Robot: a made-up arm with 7 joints. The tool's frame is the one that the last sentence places.
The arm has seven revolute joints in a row. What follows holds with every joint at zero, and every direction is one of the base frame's. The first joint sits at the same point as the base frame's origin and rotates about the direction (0.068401, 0.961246, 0.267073), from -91.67 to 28.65 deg. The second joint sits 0.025 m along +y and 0.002 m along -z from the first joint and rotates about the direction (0.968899, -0.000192, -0.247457), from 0 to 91.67 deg. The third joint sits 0.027 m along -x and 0.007 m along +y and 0.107 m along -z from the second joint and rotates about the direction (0.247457, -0.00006, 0.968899), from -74.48 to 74.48 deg. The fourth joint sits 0.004 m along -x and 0.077 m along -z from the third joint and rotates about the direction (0.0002, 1, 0.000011), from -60 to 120 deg. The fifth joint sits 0.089 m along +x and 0.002 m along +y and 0.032 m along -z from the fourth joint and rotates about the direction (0.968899, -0.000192, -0.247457), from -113 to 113 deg. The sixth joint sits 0.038 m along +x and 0.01 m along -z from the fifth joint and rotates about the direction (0.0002, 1, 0.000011), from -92.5 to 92.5 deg. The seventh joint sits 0.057 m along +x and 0.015 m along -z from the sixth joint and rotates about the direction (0.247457, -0.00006, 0.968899), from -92.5 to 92.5 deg. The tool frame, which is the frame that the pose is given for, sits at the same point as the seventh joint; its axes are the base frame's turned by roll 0, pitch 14.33 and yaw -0.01 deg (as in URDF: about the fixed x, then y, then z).
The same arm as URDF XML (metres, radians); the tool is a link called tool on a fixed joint. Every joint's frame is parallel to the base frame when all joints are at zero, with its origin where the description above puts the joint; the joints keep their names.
<robot name="arm">
  <link name="base_link"/>
  <link name="link1"/>
  <link name="link2"/>
  <link name="link3"/>
  <link name="link4"/>
  <link name="link5"/>
  <link name="link6"/>
  <link name="link7"/>
  <link name="tool"/>
  <joint name="joint 1" type="revolute">
    <parent link="base_link"/>
    <child link="link1"/>
    <origin xyz="0.0000 0.0000 0.0000" rpy="0.0000 0.0000 0.0000"/>
    <axis xyz="0.068403 0.961235 0.26711"/>
    <limit lower="-1.5999" upper="0.5000"/>
  </joint>
  <joint name="joint 2" type="revolute">
    <parent link="link1"/>
    <child link="link2"/>
    <origin xyz="0.0000 0.0250 -0.0020" rpy="0.0000 0.0000 0.0000"/>
    <axis xyz="0.968889 -0.0002 -0.247497"/>
    <limit lower="0.0000" upper="1.5999"/>
  </joint>
  <joint name="joint 3" type="revolute">
    <parent link="link2"/>
    <child link="link3"/>
    <origin xyz="-0.0270 0.0070 -0.1070" rpy="0.0000 0.0000 0.0000"/>
    <axis xyz="0.247497 -0.0001 0.968889"/>
    <limit lower="-1.2999" upper="1.2999"/>
  </joint>
  <joint name="joint 4" type="revolute">
    <parent link="link3"/>
    <child link="link4"/>
    <origin xyz="-0.0040 0.0000 -0.0770" rpy="0.0000 0.0000 0.0000"/>
    <axis xyz="0.0002 1 0"/>
    <limit lower="-1.0472" upper="2.0944"/>
  </joint>
  <joint name="joint 5" type="revolute">
    <parent link="link4"/>
    <child link="link5"/>
    <origin xyz="0.0890 0.0020 -0.0320" rpy="0.0000 0.0000 0.0000"/>
    <axis xyz="0.968889 -0.0002 -0.247497"/>
    <limit lower="-1.9722" upper="1.9722"/>
  </joint>
  <joint name="joint 6" type="revolute">
    <parent link="link5"/>
    <child link="link6"/>
    <origin xyz="0.0380 0.0000 -0.0100" rpy="0.0000 0.0000 0.0000"/>
    <axis xyz="0.0002 1 0"/>
    <limit lower="-1.6144" upper="1.6144"/>
  </joint>
  <joint name="joint 7" type="revolute">
    <parent link="link6"/>
    <child link="link7"/>
    <origin xyz="0.0570 0.0000 -0.0150" rpy="0.0000 0.0000 0.0000"/>
    <axis xyz="0.247497 -0.0001 0.968889"/>
    <limit lower="-1.6144" upper="1.6144"/>
  </joint>
  <joint name="tool_fixed" type="fixed">
    <parent link="link7"/>
    <child link="tool"/>
    <origin xyz="0.0000 0.0000 0.0000" rpy="0.0000 0.2501 -0.0002"/>
  </joint>
</robot>

